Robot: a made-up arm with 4 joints.
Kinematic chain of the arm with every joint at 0, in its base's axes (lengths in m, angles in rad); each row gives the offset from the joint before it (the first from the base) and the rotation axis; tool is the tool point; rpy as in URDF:
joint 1: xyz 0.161 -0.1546 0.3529 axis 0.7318 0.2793 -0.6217
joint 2: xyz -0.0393 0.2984 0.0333 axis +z
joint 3: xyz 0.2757 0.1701 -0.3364 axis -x
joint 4: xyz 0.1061 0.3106 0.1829 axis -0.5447 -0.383 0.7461
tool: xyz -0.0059 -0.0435 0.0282 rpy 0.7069 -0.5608 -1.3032
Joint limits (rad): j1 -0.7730..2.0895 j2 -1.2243..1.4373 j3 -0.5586..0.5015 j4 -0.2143..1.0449
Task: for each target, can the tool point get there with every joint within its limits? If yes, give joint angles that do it. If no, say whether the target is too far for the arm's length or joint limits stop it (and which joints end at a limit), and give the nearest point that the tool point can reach.
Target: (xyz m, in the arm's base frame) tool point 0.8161 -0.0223 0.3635
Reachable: yes | joints 0.8128 -0.5631 -0.1804 0.7783
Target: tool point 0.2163 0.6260 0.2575
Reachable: yes | joints -0.2038 0.4709 -0.4117 0.6692
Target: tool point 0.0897 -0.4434 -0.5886
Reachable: no: joint limits stop it (at a limit: joint 1, joint 2, joint 4) | nearest point 0.4021 -0.2649 -0.0815 | short by 0.622 m
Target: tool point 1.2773 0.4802 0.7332
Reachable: no: too far | nearest point 0.9592 0.3060 0.6677 | short by 0.369 m
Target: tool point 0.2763 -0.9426 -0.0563
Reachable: no: joint limits stop it (at a limit: joint 1, joint 3, joint 4) | nearest point 0.4927 -0.3974 0.0426 | short by 0.595 m
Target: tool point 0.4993 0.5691 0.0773
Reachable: yes | joints -0.2682 -0.2131 0.2743 0.5112
